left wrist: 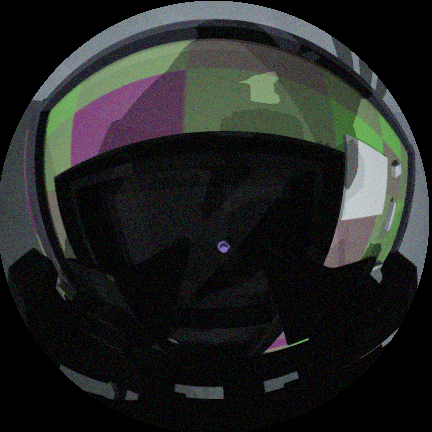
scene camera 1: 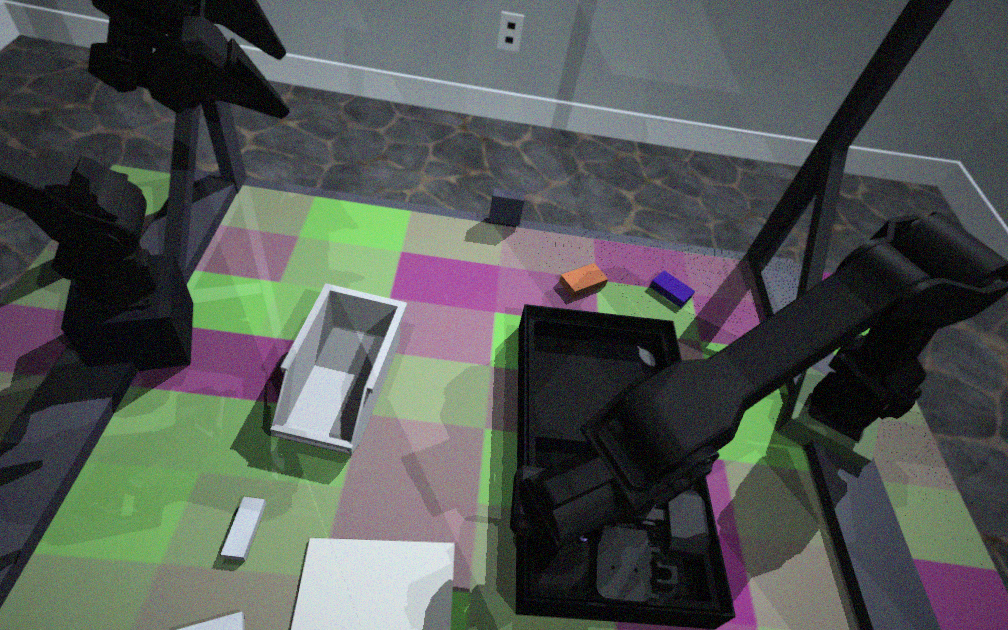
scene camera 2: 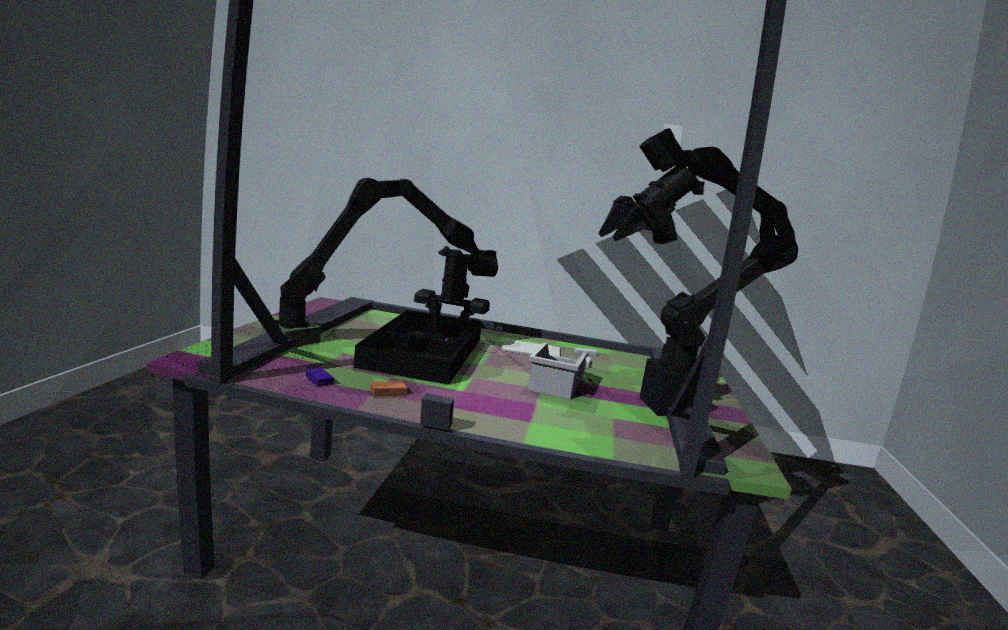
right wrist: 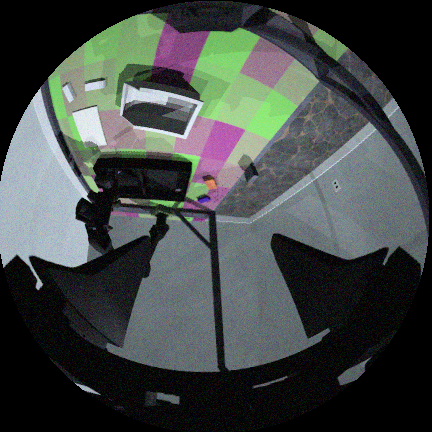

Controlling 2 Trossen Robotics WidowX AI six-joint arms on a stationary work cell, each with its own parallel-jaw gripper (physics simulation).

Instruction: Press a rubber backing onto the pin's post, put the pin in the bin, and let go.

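Frame: origin at the left arm's base, x ahead, y left, z up, level; centimetres.
Where they show: left gripper, between the fingertips: (left wrist: 224,243) (scene camera 1: 587,541) (scene camera 2: 448,333) (right wrist: 114,174); right gripper, between the fingertips: (scene camera 1: 284,84) (scene camera 2: 606,237) (right wrist: 211,241); left arm's base, origin of its link: (scene camera 1: 838,411) (scene camera 2: 291,323) (right wrist: 161,214); right arm's base, origin of its link: (scene camera 1: 121,288) (scene camera 2: 677,367).
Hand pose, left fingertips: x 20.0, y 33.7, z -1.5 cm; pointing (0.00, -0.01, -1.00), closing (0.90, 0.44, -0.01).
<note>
Each offset is from my left fingertips to the top centre of the thing. "spot": to the spot under its first point.
A small round purple piece @(dx +0.6, dy -1.1, dz -1.1 cm) (left wrist: 223,249) (scene camera 1: 583,539) shows low in the black tray @(dx +3.2, dy -11.7, dz +2.8 cm) (scene camera 1: 522,386) (scene camera 2: 405,364) (right wrist: 142,164); I cannot tell whether it is the pin or the backing. My left gripper (left wrist: 224,243) (scene camera 2: 447,330) is open over the tray, its dark fingers either side of the piece in the left wrist view, holding nothing. The arm hides its fingers in scene camera 1. The grey-white open bin @(spot: dx +35.1, dy +2.1, dz -1.8 cm) (scene camera 1: 323,397) (scene camera 2: 556,377) (right wrist: 194,120) stands upright beside the tray. My right gripper (scene camera 1: 286,85) (scene camera 2: 608,236) (right wrist: 211,241) is wide open, empty and high above the table.
An orange block @(dx +18.1, dy -36.3, dz -0.7 cm) (scene camera 1: 583,280) (scene camera 2: 389,388) and a blue block @(dx +6.1, dy -43.8, dz -0.9 cm) (scene camera 1: 672,288) (scene camera 2: 319,375) lie behind the tray in scene camera 1. A dark cube @(dx +35.0, dy -40.5, dz +3.4 cm) (scene camera 1: 506,209) stands at the table edge. A white slab @(dx +15.7, dy +15.8, dz -1.8 cm) (scene camera 1: 371,586) and a white bar @(dx +30.7, dy +18.3, dz -1.1 cm) (scene camera 1: 243,527) lie near the picture's bottom.
</note>
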